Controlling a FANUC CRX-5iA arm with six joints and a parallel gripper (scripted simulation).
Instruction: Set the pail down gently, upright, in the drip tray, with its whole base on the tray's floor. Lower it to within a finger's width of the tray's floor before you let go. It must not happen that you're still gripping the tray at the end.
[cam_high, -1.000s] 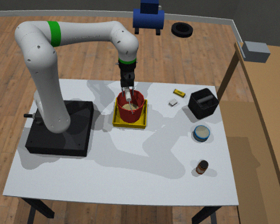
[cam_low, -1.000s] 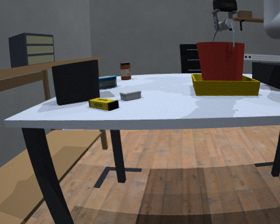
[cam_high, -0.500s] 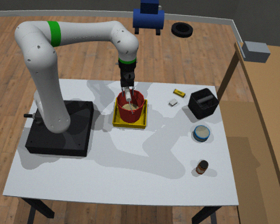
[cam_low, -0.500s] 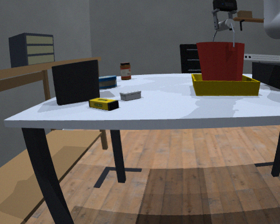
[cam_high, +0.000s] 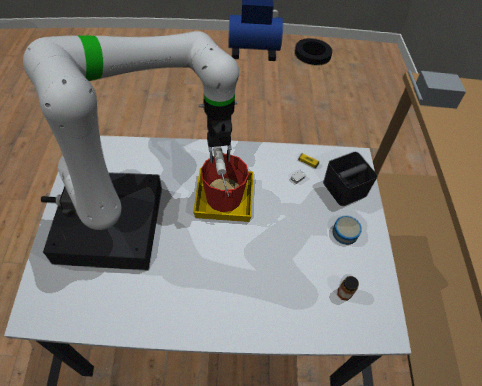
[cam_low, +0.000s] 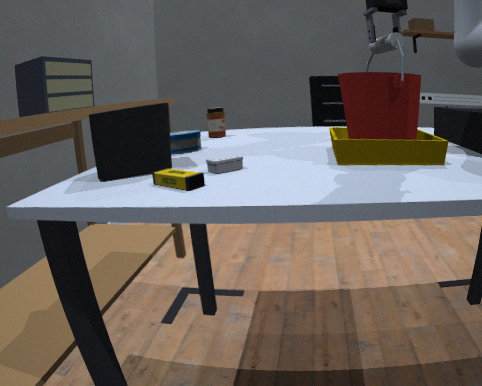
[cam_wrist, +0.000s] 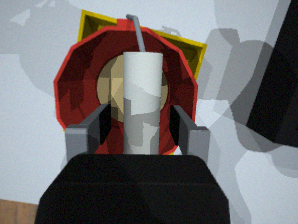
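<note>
My hand is 5 cm above the wire handle and 1 cm short of it. Also, from my hand: red pail (11 cm below, 1 cm ahead); then small grey box (31 cm ahead, 23 cm below, 12 cm to the left); then yellow drip tray (23 cm below, 2 cm ahead).
</note>
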